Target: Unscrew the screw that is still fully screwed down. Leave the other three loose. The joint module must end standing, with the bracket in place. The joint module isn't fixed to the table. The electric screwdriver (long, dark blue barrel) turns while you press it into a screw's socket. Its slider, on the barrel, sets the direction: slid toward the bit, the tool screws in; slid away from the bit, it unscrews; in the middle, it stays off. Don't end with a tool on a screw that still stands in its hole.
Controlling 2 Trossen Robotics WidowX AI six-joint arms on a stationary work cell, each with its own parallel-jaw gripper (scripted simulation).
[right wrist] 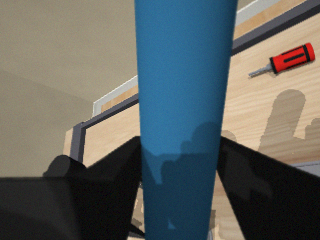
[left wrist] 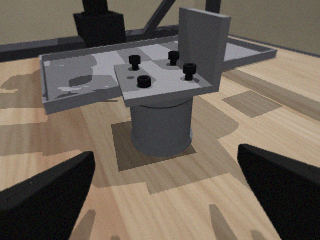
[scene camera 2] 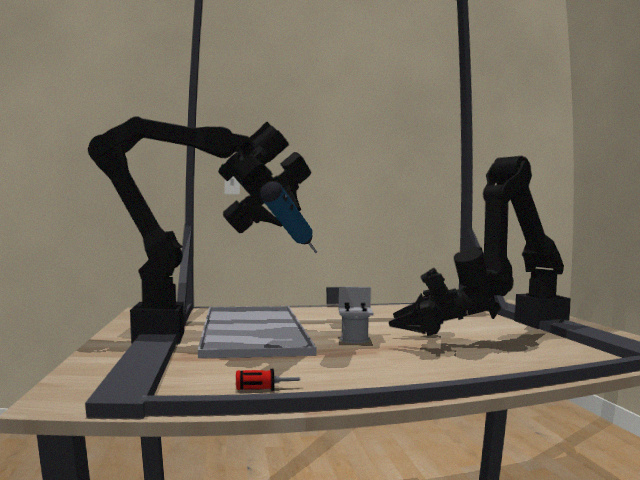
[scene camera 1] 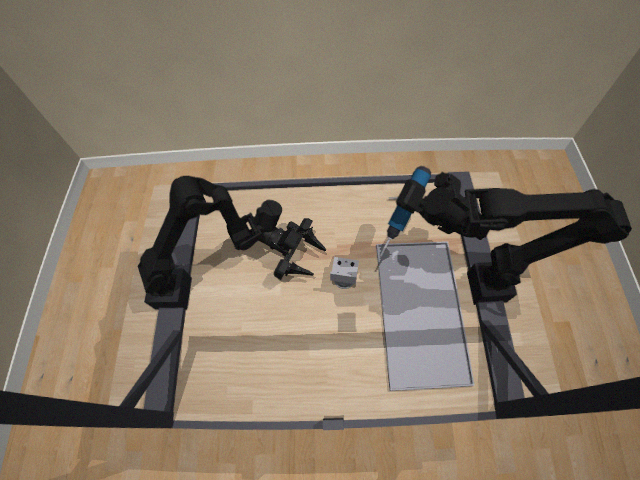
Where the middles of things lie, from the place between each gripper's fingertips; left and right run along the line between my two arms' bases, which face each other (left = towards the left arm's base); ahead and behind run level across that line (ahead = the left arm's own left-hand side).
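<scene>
From my left hand: shallow grey tray (scene camera 1: 423, 322) 31 cm to the right, 15 cm behind, 5 cm below; blue electric screwdriver (scene camera 2: 272, 194) 23 cm to the right, 3 cm ahead, 19 cm above; grey joint module (scene camera 2: 354, 328) 10 cm to the right, 4 cm behind, 3 cm below; grey bracket (scene camera 2: 354, 296) 10 cm to the right, 5 cm behind, 2 cm above.
From my right hand: red screwdriver (right wrist: 295, 57) 19 cm ahead, 4 cm to the right, 26 cm below; grey bracket 17 cm to the left, 8 cm behind, 20 cm below; grey joint module 17 cm to the left, 7 cm behind, 25 cm below. My right gripper 4 cm to the right of the blue electric screwdriver, 3 cm above it.
</scene>
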